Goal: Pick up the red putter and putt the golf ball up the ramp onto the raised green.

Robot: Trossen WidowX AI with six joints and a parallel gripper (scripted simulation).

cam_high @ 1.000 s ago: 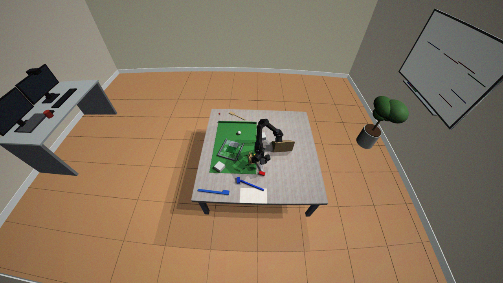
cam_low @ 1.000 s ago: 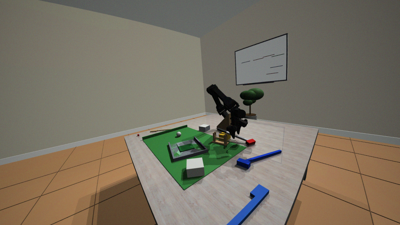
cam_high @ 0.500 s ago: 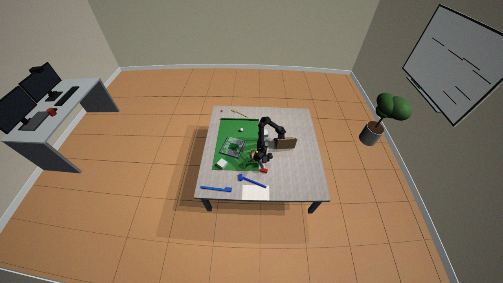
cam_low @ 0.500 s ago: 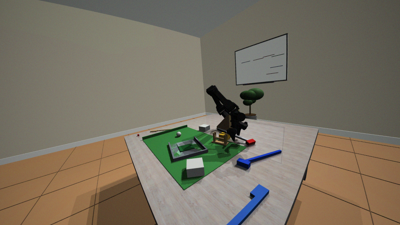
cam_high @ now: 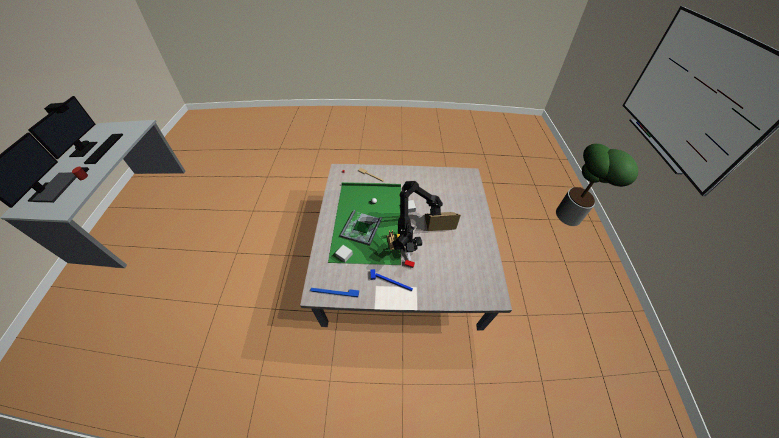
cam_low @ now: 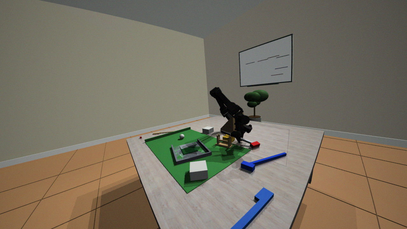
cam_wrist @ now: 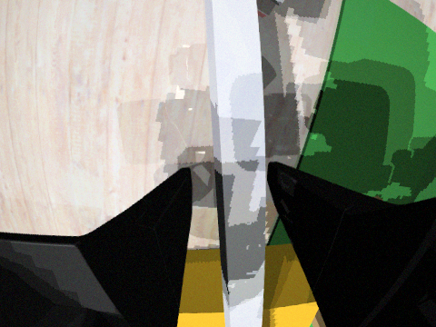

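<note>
The wooden rack is 90 mm ahead of my gripper tip, 90 mm to the right of it and 20 mm above it. Round my gripper tip: red putter (10 mm to the right, 20 mm above); then blue putter (150 mm ahead, 210 mm to the left); then yellow block (10 mm ahead, 90 mm to the right, 10 mm above).
</note>
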